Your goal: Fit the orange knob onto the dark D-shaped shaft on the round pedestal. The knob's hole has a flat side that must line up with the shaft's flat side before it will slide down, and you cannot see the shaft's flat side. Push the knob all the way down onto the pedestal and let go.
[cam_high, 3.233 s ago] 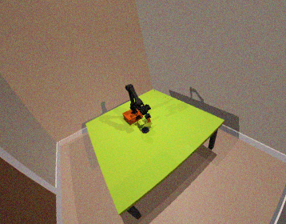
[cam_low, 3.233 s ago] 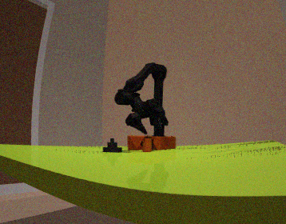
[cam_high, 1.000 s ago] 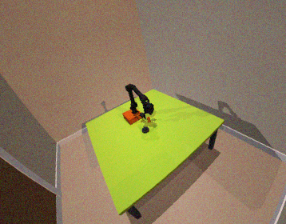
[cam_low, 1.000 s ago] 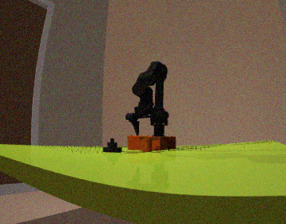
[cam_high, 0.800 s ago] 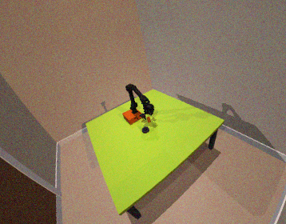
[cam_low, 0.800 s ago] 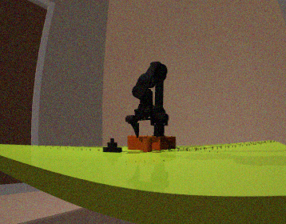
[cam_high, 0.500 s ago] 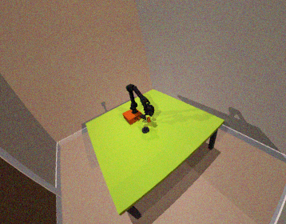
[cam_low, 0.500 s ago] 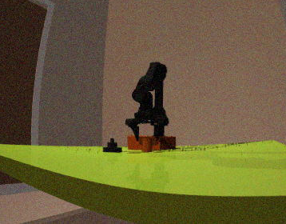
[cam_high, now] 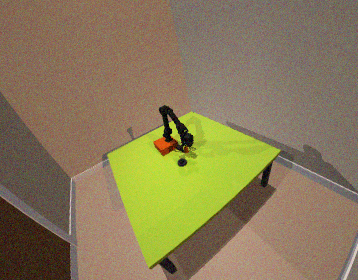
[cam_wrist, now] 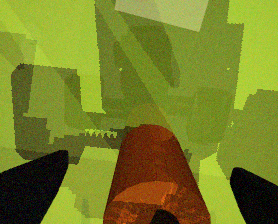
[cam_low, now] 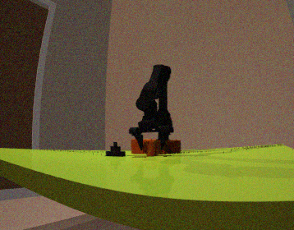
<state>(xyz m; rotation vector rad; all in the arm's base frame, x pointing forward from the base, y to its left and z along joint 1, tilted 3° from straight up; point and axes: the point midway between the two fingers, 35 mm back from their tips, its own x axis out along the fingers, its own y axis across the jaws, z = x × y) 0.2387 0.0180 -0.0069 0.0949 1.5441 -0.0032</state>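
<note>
The orange knob lies 1 cm above my gripper tip. The rest, counted from my gripper tip: pedestal: 7 cm ahead, 14 cm to the right, 1 cm above.
</note>
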